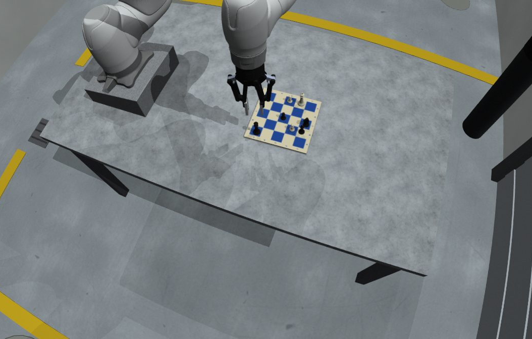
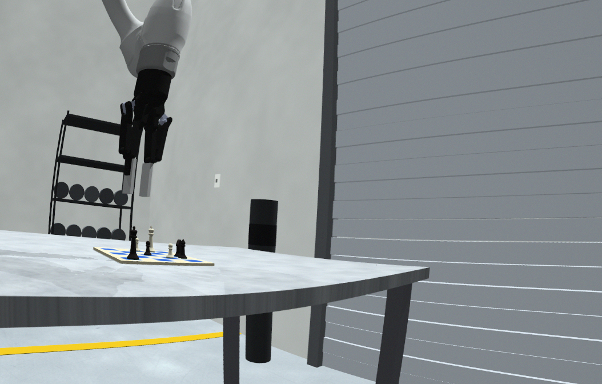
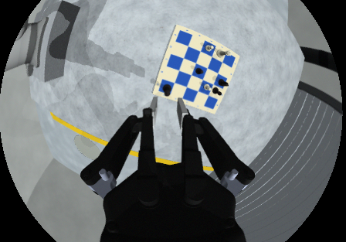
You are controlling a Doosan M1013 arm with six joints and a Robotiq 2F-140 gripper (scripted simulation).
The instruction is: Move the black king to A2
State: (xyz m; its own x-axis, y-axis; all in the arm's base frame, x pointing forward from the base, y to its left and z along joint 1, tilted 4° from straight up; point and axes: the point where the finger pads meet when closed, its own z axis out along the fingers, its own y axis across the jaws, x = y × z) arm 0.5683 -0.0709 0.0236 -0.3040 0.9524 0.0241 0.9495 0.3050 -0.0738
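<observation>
The black king lies 120 mm below my hand. The rest, counted from my hand: chessboard (70 mm ahead, 80 mm to the left, 160 mm below); then black pawn (70 mm ahead, 80 mm to the left, 140 mm below).
</observation>
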